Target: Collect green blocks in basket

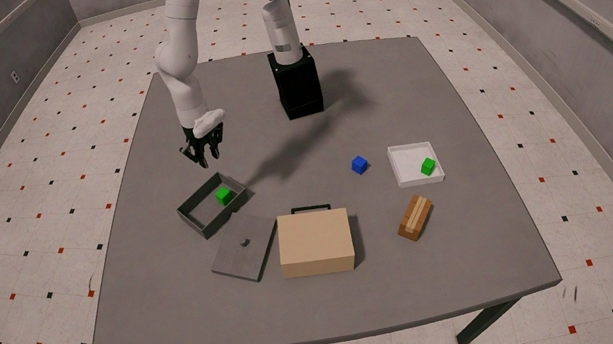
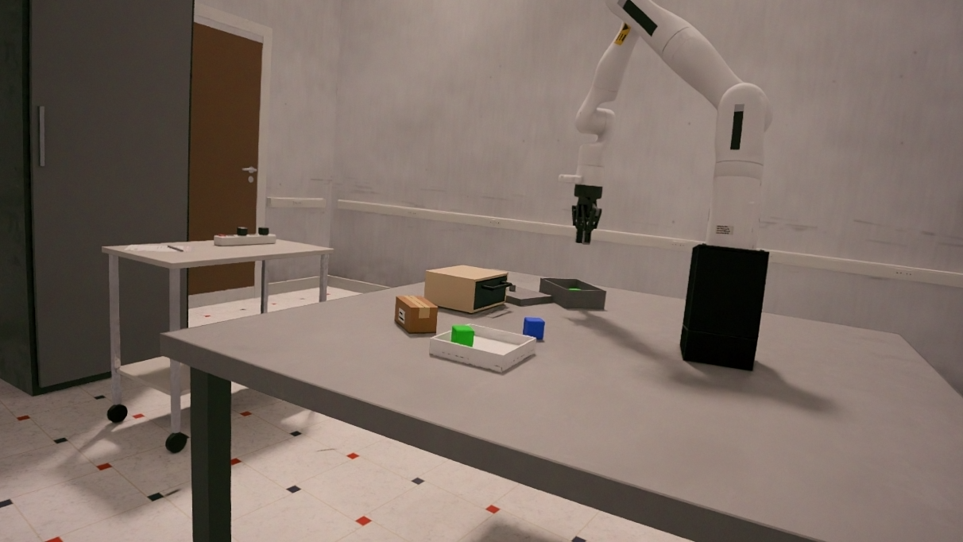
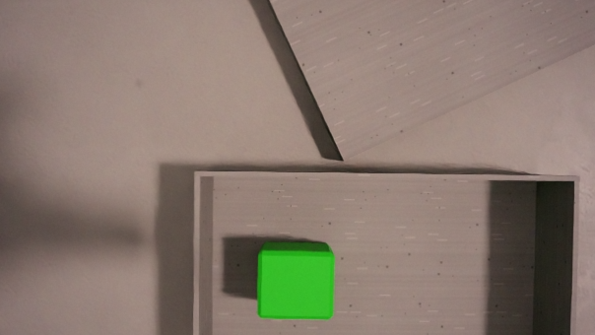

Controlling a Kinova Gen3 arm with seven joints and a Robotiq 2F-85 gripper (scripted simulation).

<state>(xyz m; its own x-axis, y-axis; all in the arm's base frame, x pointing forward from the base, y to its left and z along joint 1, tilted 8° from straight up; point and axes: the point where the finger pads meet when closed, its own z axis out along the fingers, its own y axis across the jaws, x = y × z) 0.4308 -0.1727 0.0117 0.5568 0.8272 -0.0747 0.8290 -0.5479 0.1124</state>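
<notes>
Right now my hand is 160 mm above the metal box, 30 mm to the left of it and 30 mm short of it. From my hand the other things lie so: light wooden cabinet (280 mm to the left, 150 mm below, 150 mm ahead); lid (170 mm below, 160 mm ahead, 90 mm to the left); drawer (280 mm to the left, 150 mm below, 140 mm ahead).
</notes>
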